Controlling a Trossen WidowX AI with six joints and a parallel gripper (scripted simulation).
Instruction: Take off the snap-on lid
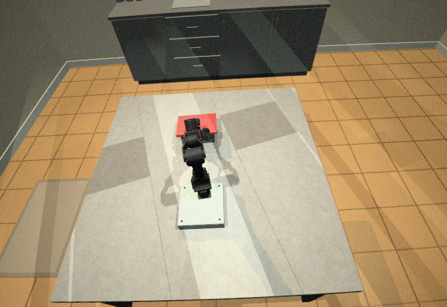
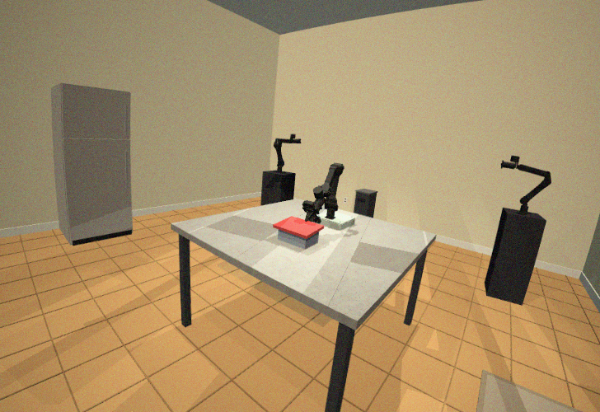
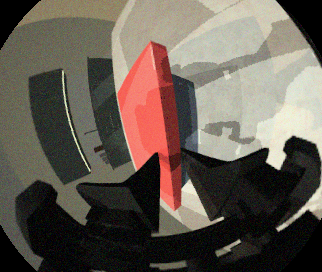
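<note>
Now: the red lid 80 mm ahead of my gripper tip and 10 mm to the right of it. Also, from my gripper tip: grey storage box (70 mm ahead, 50 mm below, 10 mm to the right).
</note>
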